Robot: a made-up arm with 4 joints.
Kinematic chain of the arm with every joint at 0, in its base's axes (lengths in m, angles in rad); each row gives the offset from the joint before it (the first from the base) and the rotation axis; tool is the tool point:
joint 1: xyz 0 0 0.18 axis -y
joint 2: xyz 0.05 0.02 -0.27 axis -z
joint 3: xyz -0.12 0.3 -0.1 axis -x
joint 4: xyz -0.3 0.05 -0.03 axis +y
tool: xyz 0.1 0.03 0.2
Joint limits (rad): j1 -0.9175..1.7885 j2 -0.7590..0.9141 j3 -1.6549..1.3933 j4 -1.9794..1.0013
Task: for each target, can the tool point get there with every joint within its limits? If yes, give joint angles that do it. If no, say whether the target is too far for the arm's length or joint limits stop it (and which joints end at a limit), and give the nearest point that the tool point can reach.
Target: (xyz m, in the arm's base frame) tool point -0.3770 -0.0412 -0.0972
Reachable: yes | joints 0.1754 -0.4964 -1.0681 -0.5625
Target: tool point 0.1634 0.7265 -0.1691
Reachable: yes | joints 0.7195 0.6395 1.0918 -1.0720
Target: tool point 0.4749 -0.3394 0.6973
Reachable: no: joint limits stop it (at a limit: joint 1, joint 2, joint 3, joint 4) | nearest point 0.4018 0.3645 0.4462 | short by 0.751 m
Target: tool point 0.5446 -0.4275 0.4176
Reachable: no: joint limits stop it (at a limit: joint 1, joint 2, joint 3) | nearest point 0.3620 -0.1590 -0.0392 | short by 0.560 m
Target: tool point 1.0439 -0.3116 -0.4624
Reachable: no: too far | nearest point 0.5768 -0.1958 -0.3397 | short by 0.497 m
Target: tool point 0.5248 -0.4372 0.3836
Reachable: no: joint limits stop it (at a limit: joint 1, joint 2, joint 3) | nearest point 0.3630 -0.1651 -0.0434 | short by 0.532 m
